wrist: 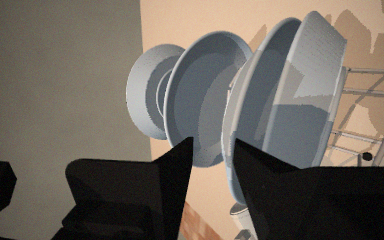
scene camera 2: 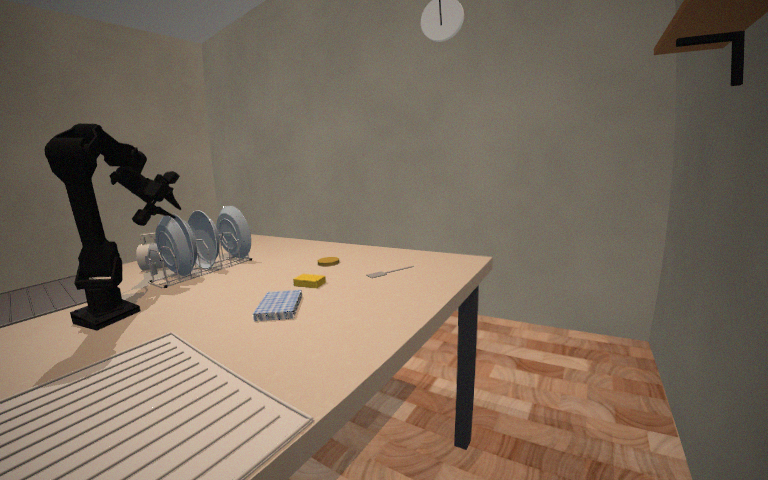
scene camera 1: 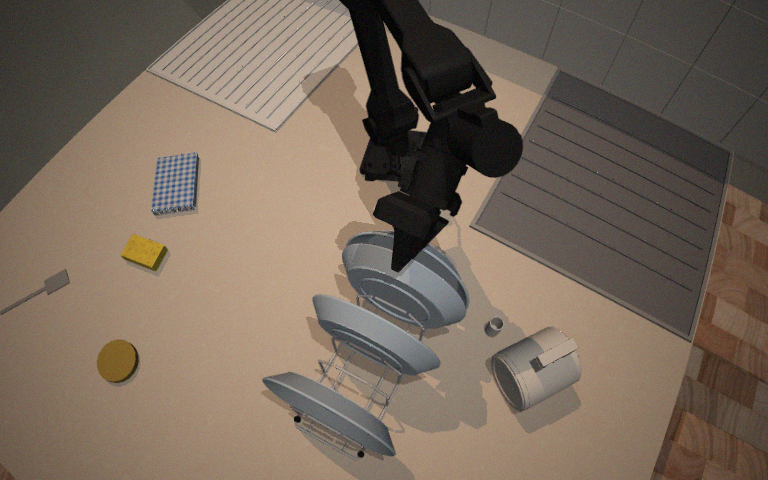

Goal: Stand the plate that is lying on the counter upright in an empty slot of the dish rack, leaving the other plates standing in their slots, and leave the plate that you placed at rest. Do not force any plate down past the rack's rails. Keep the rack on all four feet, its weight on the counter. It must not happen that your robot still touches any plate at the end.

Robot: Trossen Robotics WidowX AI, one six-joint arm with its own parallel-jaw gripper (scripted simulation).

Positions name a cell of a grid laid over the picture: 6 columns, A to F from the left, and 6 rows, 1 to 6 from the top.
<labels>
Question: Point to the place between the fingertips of my gripper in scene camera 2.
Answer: At B3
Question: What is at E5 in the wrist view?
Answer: My gripper.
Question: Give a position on a yellow disc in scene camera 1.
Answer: A5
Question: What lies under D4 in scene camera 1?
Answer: My gripper.
</labels>
